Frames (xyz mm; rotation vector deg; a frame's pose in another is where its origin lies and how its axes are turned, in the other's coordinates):
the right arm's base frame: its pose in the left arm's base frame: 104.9 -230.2 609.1 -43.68 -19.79 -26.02
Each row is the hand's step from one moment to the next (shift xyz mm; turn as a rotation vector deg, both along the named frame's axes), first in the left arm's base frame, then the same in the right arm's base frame.
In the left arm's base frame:
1: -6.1 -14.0 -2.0 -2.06 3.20 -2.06
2: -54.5 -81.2 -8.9 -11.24 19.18 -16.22
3: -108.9 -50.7 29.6 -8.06 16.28 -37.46
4: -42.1 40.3 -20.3 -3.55 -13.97 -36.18
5: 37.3 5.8 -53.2 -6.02 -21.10 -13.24
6: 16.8 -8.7 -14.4 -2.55 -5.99 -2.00
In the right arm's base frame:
1: -2.4 -10.8 -10.7 -3.54 2.17 1.21
2: -28.7 -74.2 -57.5 -22.05 15.84 4.47
3: -65.5 -105.0 -2.0 -28.26 27.94 -12.41
4: -55.7 15.9 21.2 -15.79 10.28 -34.08
5: 5.9 53.6 -36.8 -5.52 -8.80 -23.43
6: 10.0 11.4 -18.3 -1.48 -3.95 -5.35

